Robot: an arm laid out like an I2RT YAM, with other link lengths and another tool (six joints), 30 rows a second.
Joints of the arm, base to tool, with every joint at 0 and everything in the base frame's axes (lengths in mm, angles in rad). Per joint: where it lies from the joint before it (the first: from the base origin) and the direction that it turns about. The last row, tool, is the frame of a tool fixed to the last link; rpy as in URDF.
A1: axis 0 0 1 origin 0.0 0.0 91.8
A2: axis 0 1 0 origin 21.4 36.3 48.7
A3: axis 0 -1 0 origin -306.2 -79.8 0.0
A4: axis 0 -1 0 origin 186.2 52.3 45.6
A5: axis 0 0 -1 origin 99.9 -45.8 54.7
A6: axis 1 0 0 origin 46.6 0.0 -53.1
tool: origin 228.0 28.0 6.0 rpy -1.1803 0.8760 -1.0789
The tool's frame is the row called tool.
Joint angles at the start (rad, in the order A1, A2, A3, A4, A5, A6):
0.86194, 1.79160, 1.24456, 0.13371, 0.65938, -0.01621
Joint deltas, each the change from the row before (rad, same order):
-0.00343, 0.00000, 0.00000, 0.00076, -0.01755, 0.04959
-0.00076, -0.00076, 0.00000, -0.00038, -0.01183, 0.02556
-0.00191, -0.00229, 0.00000, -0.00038, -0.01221, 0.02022
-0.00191, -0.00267, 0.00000, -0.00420, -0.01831, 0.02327
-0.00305, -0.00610, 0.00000, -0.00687, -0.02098, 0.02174
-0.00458, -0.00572, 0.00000, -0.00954, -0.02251, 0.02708
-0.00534, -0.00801, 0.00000, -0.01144, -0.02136, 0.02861
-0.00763, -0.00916, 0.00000, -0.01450, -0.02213, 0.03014
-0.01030, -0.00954, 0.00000, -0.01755, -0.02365, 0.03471
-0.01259, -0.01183, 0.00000, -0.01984, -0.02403, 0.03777
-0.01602, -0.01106, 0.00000, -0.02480, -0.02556, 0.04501
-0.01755, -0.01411, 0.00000, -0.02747, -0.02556, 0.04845
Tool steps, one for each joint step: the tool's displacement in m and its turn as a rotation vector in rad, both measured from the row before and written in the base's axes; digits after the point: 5 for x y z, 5 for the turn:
-0.00001, 0.00288, 0.00057, 0.05151, 0.01265, -0.00319
-0.00074, 0.00254, 0.00033, 0.02719, 0.00767, 0.00184
-0.00058, 0.00188, 0.00104, 0.02342, 0.00607, 0.00272
-0.00155, 0.00299, -0.00018, 0.02517, 0.01100, 0.00725
-0.00201, 0.00248, 0.00076, 0.02495, 0.01136, 0.00893
-0.00190, 0.00181, -0.00023, 0.02786, 0.01539, 0.00683
-0.00192, 0.00070, 0.00057, 0.02915, 0.01559, 0.00425
-0.00167, -0.00072, 0.00024, 0.02924, 0.01791, 0.00185
-0.00132, -0.00209, -0.00050, 0.03175, 0.02180, -0.00147
-0.00110, -0.00364, 0.00009, 0.03458, 0.02319, -0.00503
-0.00067, -0.00552, -0.00188, 0.03731, 0.03008, -0.01053
-0.00088, -0.00690, -0.00100, 0.04069, 0.03126, -0.01431

